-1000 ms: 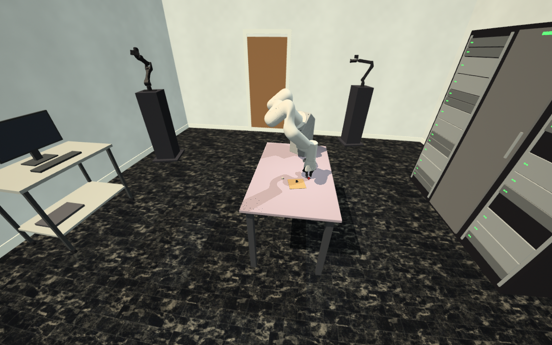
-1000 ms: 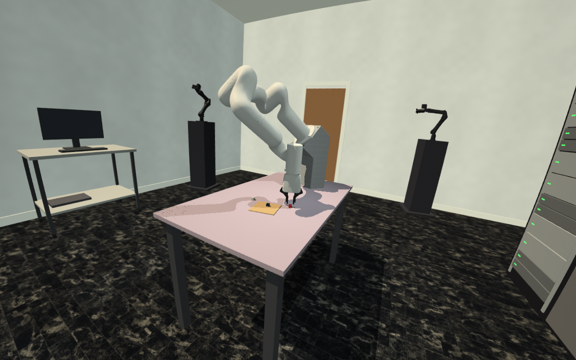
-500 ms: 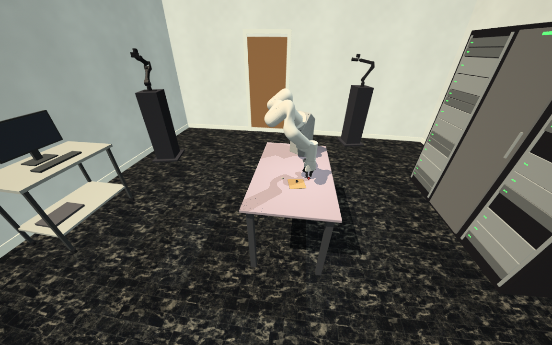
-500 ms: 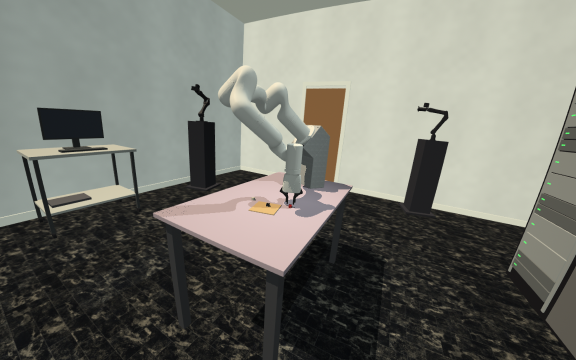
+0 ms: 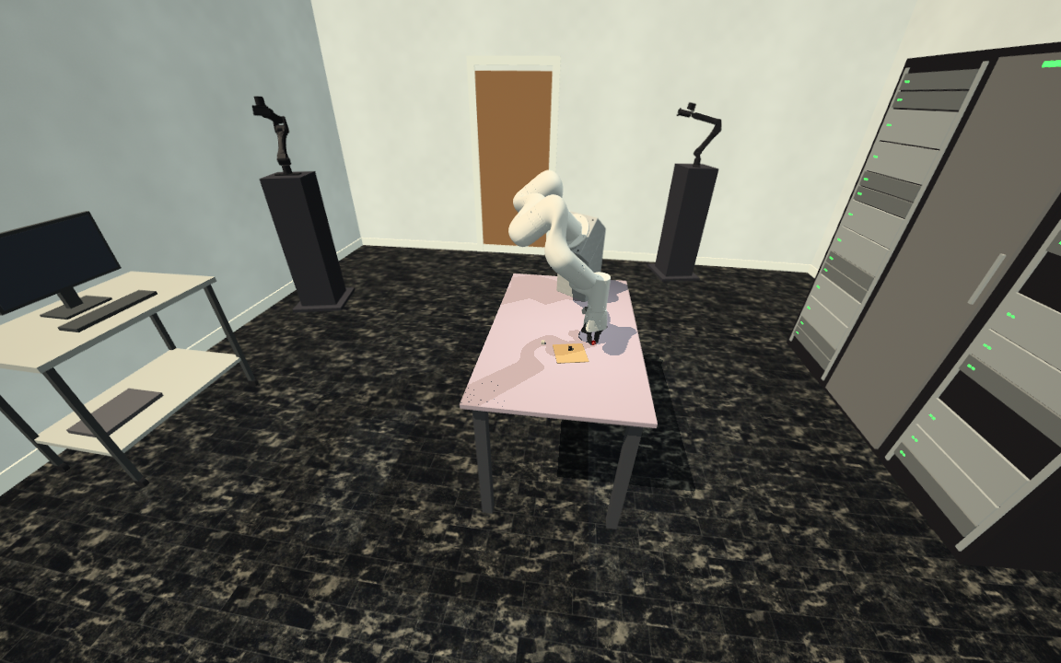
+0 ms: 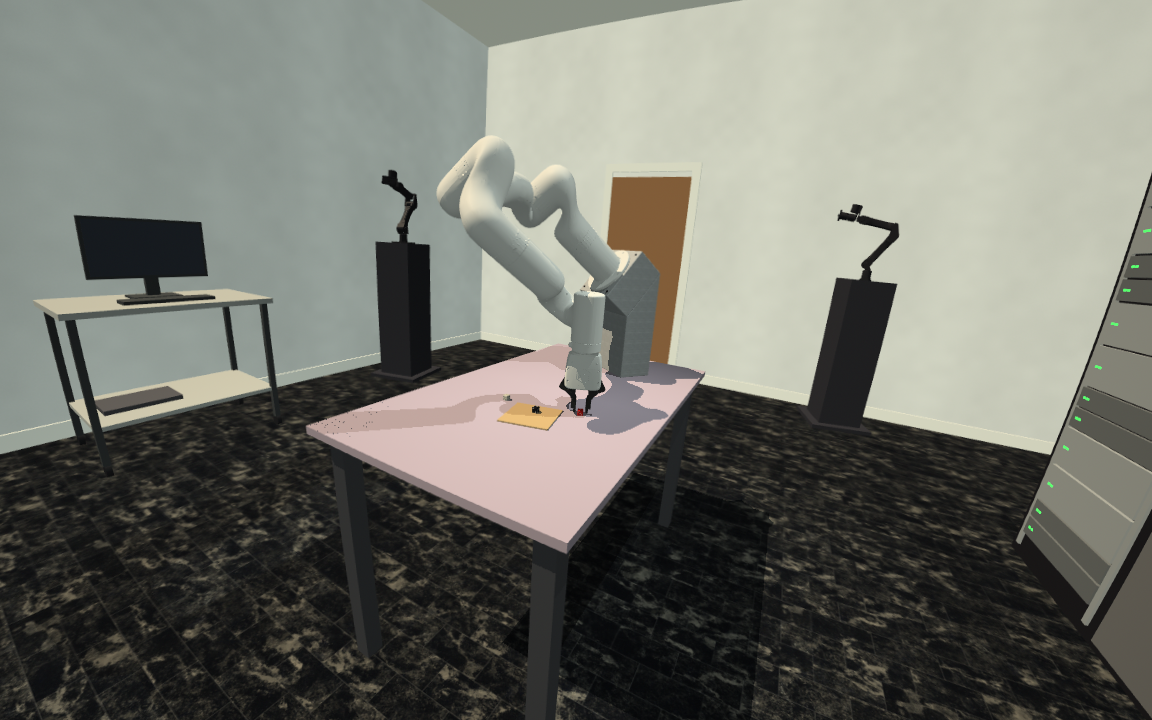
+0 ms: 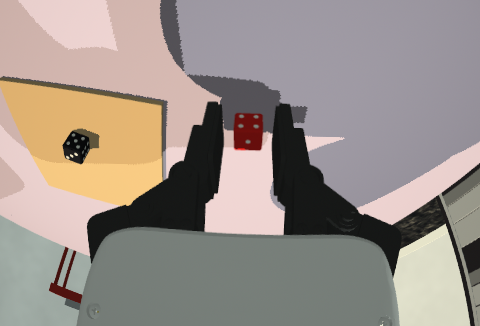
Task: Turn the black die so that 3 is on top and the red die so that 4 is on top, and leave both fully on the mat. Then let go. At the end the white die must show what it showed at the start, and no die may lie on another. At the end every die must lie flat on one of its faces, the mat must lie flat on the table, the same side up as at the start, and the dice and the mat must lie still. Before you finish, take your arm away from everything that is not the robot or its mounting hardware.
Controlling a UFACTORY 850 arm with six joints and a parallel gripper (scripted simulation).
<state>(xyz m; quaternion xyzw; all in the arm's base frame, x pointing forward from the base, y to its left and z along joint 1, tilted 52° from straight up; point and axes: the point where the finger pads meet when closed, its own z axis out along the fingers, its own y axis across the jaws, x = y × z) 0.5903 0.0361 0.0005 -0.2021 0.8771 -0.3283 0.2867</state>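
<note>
Right now my hand is 20 mm above the red die and 10 mm short of it. The rest, counted from my hand: mat: 120 mm to the right, 70 mm ahead, 30 mm below; white die: 230 mm to the right, 20 mm below, 10 mm behind; black die: 120 mm to the right, 50 mm ahead, 20 mm below.
</note>
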